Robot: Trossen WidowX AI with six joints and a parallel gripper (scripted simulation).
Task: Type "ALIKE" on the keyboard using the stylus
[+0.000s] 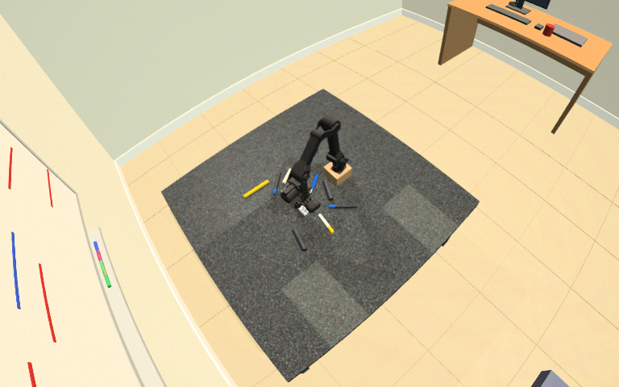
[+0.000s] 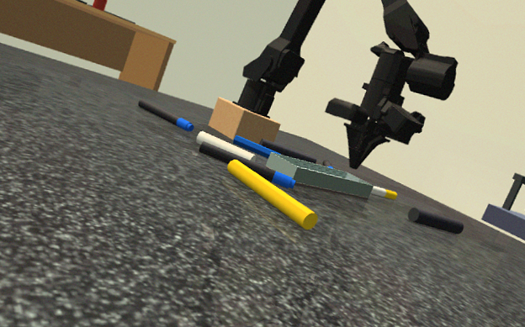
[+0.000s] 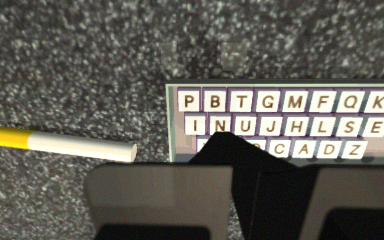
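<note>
Right now the keyboard is 60 mm to the right of my gripper tip, 30 mm below it and 10 mm behind it. From my gripper tip the other things lie so: white stick 210 mm to the right, 100 mm behind, 30 mm below; then blue stylus 130 mm behind, 60 mm to the right, 30 mm below; then white-and-yellow marker 140 mm to the left, 30 mm below, 10 mm ahead.
</note>
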